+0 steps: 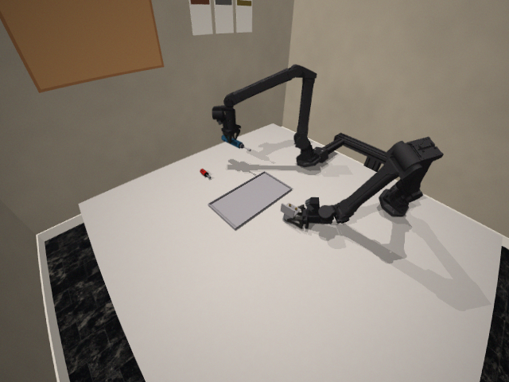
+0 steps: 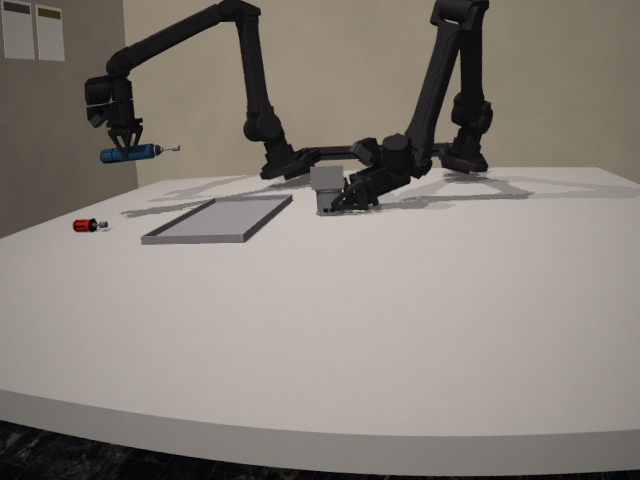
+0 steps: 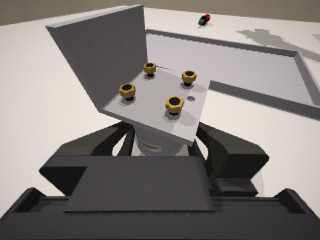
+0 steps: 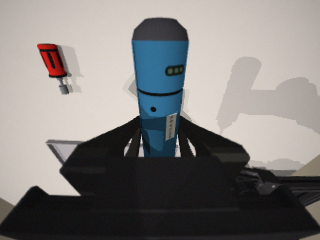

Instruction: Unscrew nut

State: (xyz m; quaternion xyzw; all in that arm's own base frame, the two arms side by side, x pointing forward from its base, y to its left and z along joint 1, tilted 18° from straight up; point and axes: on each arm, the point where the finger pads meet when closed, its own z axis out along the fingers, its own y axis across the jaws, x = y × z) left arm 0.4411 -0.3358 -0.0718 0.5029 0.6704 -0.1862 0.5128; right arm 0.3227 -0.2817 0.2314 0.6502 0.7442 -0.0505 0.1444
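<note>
Now: left hand 1 cm below the joint module. Also, from my left hand: short red-handled tool 57 cm to the right, 9 cm ahead, 1 cm below; then l-shaped bracket 5 cm above; then grey tray 24 cm to the right, 3 cm ahead, 2 cm below.
</note>
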